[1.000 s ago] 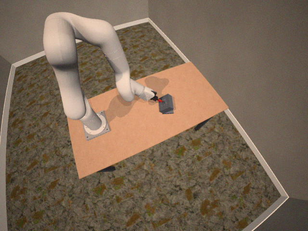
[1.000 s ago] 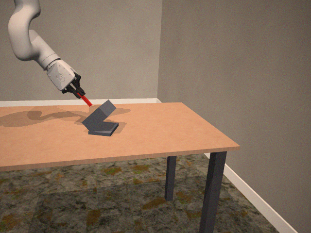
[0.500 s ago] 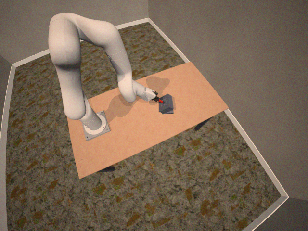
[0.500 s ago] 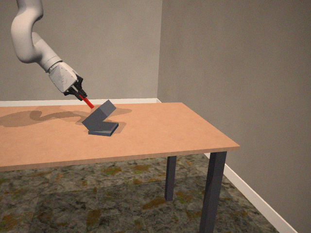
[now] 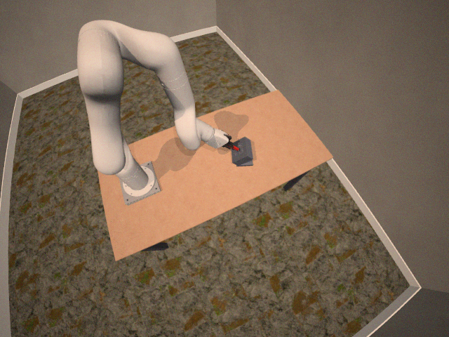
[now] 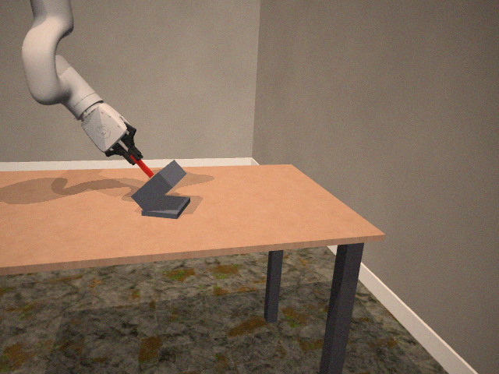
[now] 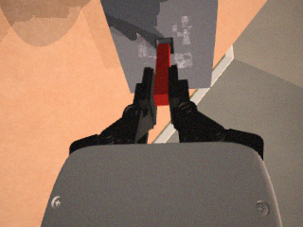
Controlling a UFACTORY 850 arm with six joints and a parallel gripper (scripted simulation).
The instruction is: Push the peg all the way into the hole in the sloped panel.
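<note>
Right now the grey base is 90 mm ahead of my hand, 40 mm to the right of it and 140 mm below it. The rest, counted from my hand: red peg 20 mm ahead, 10 mm to the right, 30 mm below.
</note>
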